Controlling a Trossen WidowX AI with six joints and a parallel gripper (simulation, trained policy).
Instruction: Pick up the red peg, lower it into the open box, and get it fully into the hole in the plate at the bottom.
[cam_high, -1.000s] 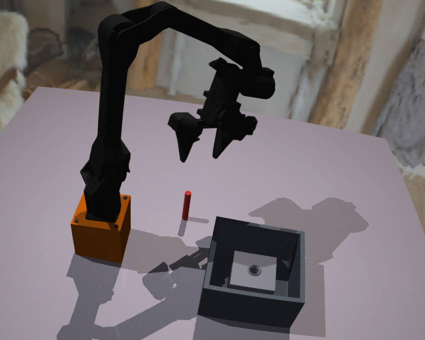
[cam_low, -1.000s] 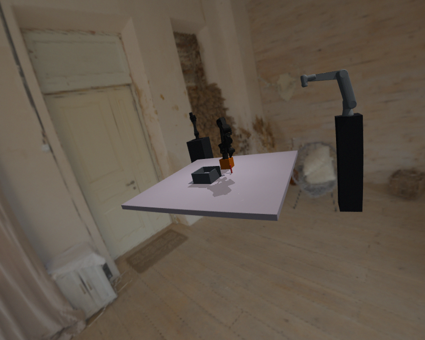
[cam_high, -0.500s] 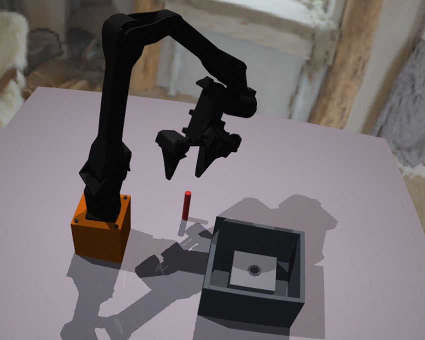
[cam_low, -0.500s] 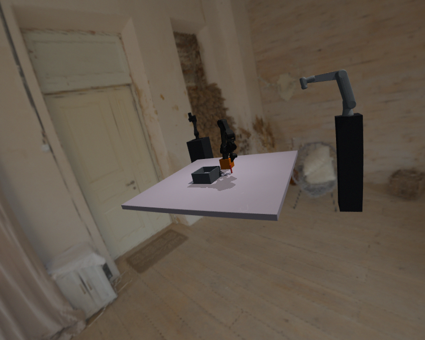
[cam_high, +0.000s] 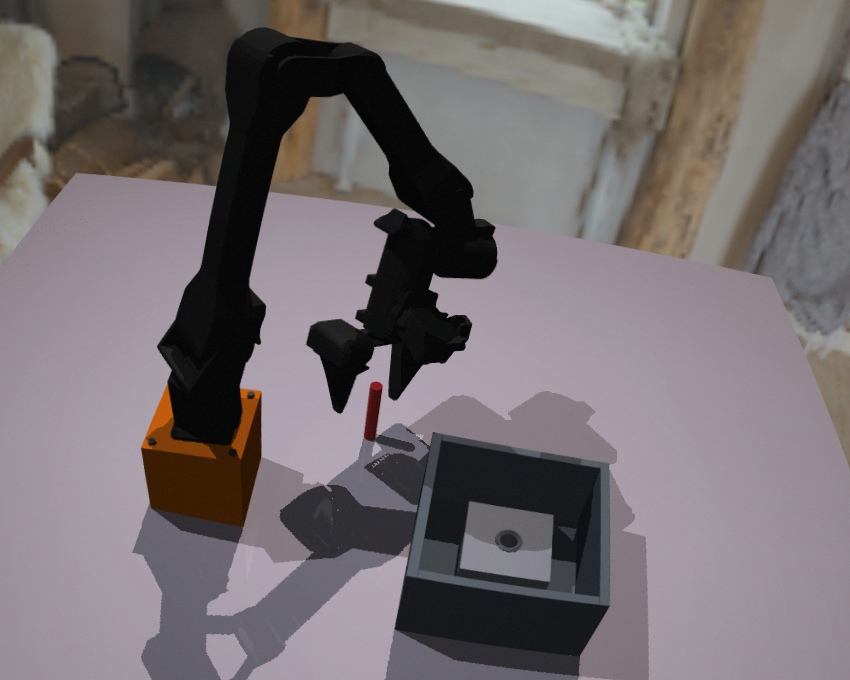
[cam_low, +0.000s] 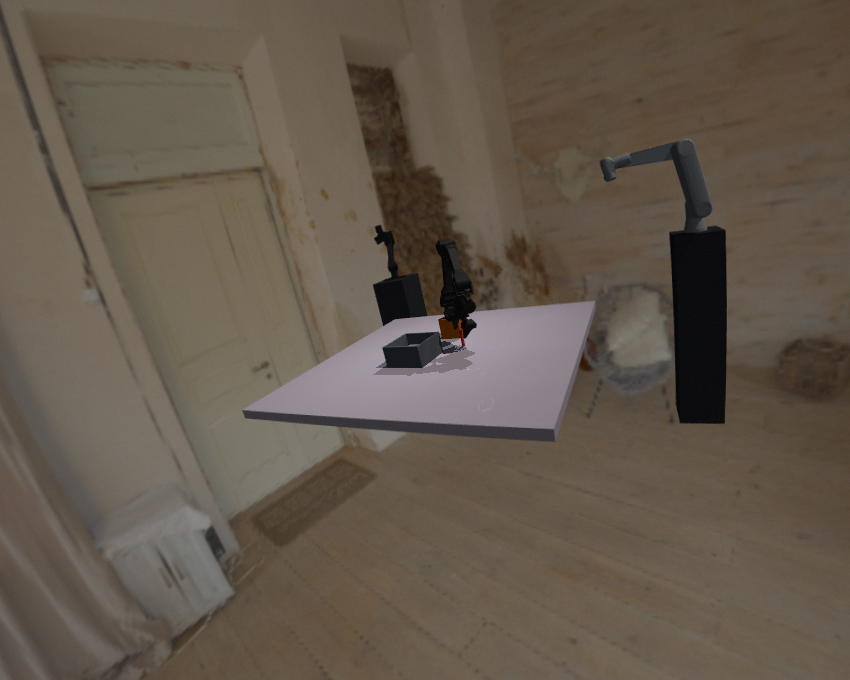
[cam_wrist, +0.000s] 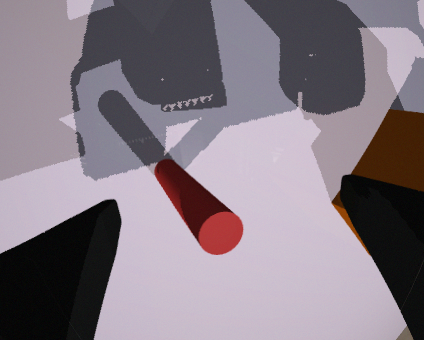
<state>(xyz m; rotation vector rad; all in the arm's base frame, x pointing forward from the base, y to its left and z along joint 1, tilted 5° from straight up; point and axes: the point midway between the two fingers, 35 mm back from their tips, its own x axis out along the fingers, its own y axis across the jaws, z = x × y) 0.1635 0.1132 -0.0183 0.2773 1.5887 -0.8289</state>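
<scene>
My gripper tip is now 20 mm above the red peg, 10 mm to the right of it and 10 mm short of it. The rest, counted from my gripper tip: light plate: 170 mm to the right, 160 mm ahead, 10 mm below; then dark grey box: 170 mm to the right, 160 mm ahead, 30 mm below.
</scene>
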